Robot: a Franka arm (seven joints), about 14 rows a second.
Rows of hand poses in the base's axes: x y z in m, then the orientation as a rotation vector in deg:
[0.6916, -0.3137, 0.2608, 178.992, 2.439, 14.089]
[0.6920, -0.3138, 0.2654, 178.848, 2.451, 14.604]
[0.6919, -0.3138, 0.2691, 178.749, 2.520, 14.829]
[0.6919, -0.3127, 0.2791, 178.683, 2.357, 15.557]
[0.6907, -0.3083, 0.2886, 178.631, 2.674, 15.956]
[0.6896, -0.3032, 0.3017, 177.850, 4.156, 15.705]
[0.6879, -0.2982, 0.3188, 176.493, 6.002, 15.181]
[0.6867, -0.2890, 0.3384, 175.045, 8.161, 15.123]
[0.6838, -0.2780, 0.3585, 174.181, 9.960, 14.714]
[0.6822, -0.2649, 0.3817, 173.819, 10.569, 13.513]
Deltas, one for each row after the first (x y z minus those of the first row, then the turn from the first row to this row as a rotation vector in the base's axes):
[0.0004, -0.0001, 0.0046, -0.098, -0.336, 0.002]
[0.0003, -0.0001, 0.0083, -0.179, -0.486, 0.041]
[0.0003, 0.0010, 0.0183, -0.171, -0.953, -0.061]
[-0.0009, 0.0054, 0.0278, -0.195, -1.209, 0.142]
[-0.0020, 0.0105, 0.0409, -1.041, -1.100, 1.036]
[-0.0037, 0.0155, 0.0580, -2.480, -0.853, 2.139]
[-0.0049, 0.0247, 0.0776, -3.949, -0.909, 3.465]
[-0.0078, 0.0357, 0.0977, -4.846, -0.696, 4.599]
[-0.0094, 0.0488, 0.1209, -5.309, 0.064, 4.976]

